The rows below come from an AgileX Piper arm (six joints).
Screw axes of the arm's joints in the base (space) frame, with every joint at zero. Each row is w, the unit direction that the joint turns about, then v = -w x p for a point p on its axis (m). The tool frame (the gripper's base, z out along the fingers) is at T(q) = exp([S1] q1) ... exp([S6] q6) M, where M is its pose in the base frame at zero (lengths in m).
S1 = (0, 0, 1, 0, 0, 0)
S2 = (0, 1, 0, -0.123, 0, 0)
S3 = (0, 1, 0, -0.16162, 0, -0.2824)
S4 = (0.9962, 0, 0.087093, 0, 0.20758, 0)
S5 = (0, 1, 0, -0.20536, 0, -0.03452)
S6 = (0.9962, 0, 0.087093, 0, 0.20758, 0)
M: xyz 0.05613 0 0.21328 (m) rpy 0 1.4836 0 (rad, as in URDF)
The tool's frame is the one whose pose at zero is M.
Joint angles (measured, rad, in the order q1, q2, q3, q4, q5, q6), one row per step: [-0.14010 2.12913 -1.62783 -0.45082 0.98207 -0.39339]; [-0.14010 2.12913 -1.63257 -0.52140 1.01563 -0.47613]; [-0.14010 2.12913 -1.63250 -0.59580 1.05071 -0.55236]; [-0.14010 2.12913 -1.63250 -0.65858 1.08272 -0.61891]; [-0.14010 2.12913 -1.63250 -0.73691 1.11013 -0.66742]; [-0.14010 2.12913 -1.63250 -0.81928 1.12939 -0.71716]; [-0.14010 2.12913 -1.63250 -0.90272 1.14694 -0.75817]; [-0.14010 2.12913 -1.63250 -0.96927 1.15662 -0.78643]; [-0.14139 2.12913 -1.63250 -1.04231 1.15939 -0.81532]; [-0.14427 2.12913 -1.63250 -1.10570 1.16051 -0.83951]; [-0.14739 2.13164 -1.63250 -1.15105 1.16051 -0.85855]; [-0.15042 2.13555 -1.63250 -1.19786 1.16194 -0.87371]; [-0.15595 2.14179 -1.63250 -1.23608 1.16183 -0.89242]
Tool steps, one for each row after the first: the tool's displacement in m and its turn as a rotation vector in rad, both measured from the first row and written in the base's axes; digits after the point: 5 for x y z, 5 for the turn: [-0.00192 -0.00533 0.00322 -0.07846 0.06909 0.08819]; [-0.00457 -0.01081 0.00585 -0.15725 0.14587 0.16749]; [-0.00686 -0.01541 0.00851 -0.22264 0.21651 0.23201]; [-0.00839 -0.02083 0.01233 -0.29973 0.27987 0.28452]; [-0.00892 -0.02615 0.01680 -0.38052 0.33979 0.34010]; [-0.00904 -0.03118 0.02177 -0.46139 0.39592 0.38638]; [-0.00860 -0.03485 0.02598 -0.52572 0.43577 0.42009]; [-0.00744 -0.03896 0.03074 -0.59629 0.47334 0.45728]; [-0.00646 -0.04296 0.03502 -0.65704 0.50603 0.48687]; [-0.00555 -0.04612 0.03705 -0.69935 0.53320 0.50932]; [-0.00453 -0.04920 0.03865 -0.74218 0.56104 0.52841]; [-0.00371 -0.05292 0.03862 -0.77519 0.59129 0.54796]
